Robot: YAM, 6 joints.
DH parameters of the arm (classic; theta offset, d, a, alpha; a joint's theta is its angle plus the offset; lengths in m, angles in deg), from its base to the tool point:
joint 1: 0 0.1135 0.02 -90
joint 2: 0 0 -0.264 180
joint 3: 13.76 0 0.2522 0
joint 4: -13.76 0 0.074 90
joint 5: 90 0 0 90
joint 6: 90 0.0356 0 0
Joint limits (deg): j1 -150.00..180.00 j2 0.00..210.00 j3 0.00..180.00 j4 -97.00..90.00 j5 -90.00..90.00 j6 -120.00..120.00
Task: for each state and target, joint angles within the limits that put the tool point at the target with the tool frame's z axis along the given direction. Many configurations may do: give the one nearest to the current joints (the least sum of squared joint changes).
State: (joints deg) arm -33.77 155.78 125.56 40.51 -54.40 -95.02
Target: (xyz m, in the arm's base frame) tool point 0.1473 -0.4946 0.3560 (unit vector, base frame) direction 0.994 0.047 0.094
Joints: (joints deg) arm -77.29 130.53 117.48 41.60 -78.65 -95.02
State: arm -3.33 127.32 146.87 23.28 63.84 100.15
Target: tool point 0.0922 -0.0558 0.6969 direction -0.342 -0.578 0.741
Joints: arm -18.65 86.12 133.51 53.25 41.07 100.15
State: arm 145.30 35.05 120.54 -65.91 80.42 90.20
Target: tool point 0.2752 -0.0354 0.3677 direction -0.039 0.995 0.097
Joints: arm 165.64 0.15 102.64 -83.67 72.51 90.20
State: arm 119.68 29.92 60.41 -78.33 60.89 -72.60
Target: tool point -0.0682 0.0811 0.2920 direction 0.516 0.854 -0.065
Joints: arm 149.65 54.42 49.44 -96.95 86.19 -72.60
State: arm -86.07 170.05 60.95 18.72 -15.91 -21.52
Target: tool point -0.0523 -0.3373 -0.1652 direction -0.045 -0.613 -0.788
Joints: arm -99.13 166.87 62.43 52.29 -3.03 -21.52
